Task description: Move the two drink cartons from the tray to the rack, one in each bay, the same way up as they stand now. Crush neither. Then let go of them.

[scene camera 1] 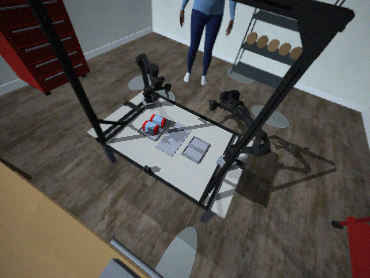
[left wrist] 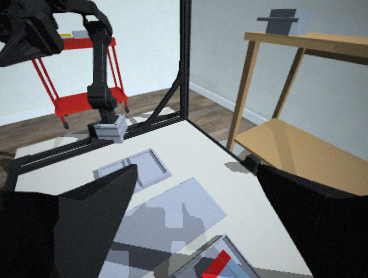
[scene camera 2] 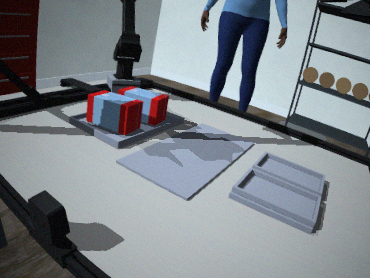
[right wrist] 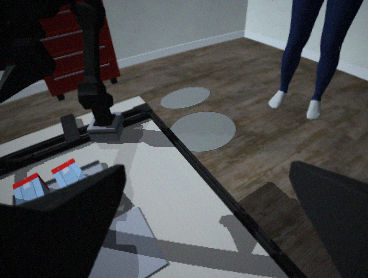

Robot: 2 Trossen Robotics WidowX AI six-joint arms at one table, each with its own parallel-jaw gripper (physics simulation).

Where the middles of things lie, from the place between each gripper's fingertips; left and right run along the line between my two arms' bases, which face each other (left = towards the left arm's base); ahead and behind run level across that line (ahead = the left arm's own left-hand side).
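Labels:
From my right hand, I find the flat grey mat (scene camera 2: 183,164) 39 cm below, 13 cm to the left and 22 cm behind. The grey tray (scene camera 2: 115,139) is 38 cm below my right hand, and it is also 26 cm behind it and 33 cm to the left of it.
As for my left hand, the grey tray is 34 cm below it, 7 cm to the left of it and 2 cm behind it. The flat grey mat is 35 cm below that same left hand, 3 cm ahead of it and 13 cm to the right of it.

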